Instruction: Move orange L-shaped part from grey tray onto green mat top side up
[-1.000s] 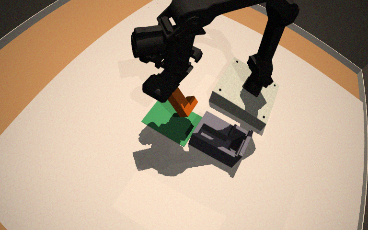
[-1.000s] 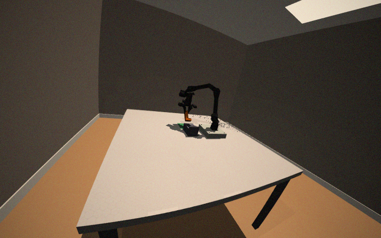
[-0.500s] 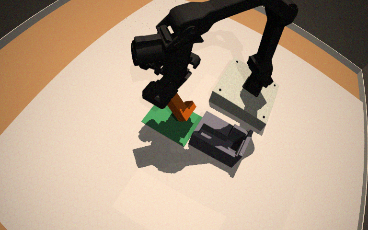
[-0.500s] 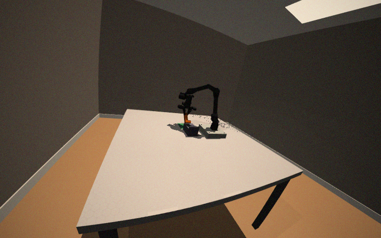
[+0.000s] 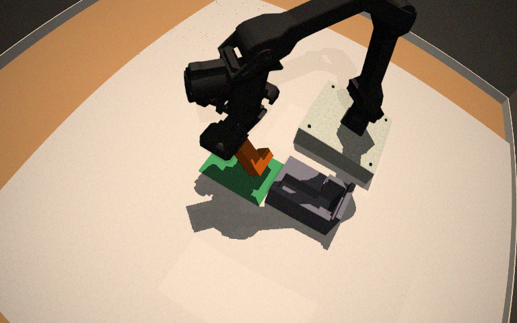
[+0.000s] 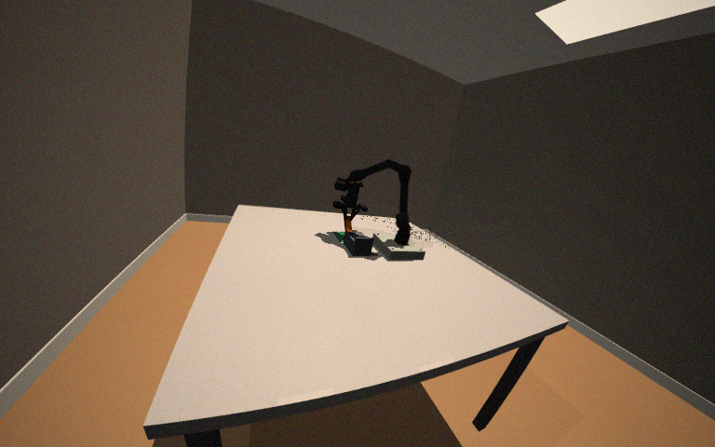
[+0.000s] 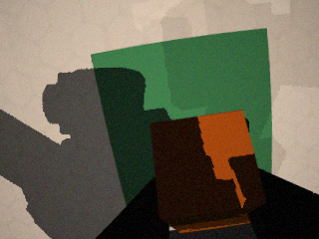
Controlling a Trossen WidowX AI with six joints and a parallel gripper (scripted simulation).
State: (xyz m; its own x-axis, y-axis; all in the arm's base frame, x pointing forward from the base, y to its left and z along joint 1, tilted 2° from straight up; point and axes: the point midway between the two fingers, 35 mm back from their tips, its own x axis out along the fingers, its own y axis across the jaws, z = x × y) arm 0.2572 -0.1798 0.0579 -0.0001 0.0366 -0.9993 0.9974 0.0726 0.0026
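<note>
The orange L-shaped part is 30 mm to the left of my gripper tip, 30 mm below it and 20 mm behind it. The rest, counted from my gripper tip: green mat: 100 mm below, 20 mm to the left.
</note>
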